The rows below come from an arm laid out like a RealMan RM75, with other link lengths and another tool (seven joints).
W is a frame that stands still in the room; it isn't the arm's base.
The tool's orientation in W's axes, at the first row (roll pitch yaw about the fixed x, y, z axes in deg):
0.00 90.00 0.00
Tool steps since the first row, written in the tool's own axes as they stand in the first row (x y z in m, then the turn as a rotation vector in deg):
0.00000 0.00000 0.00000 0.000 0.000 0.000
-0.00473 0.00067 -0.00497 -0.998 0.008 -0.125
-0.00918 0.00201 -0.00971 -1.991 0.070 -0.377
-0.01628 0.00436 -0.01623 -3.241 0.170 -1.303
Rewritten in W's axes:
0.00000 0.00000 0.00000 0.000 0.000 0.000
-0.00497 0.00067 0.00473 -0.125 0.008 0.998
-0.00971 0.00201 0.00918 -0.377 0.070 1.991
-0.01623 0.00436 0.01628 -1.303 0.170 3.241

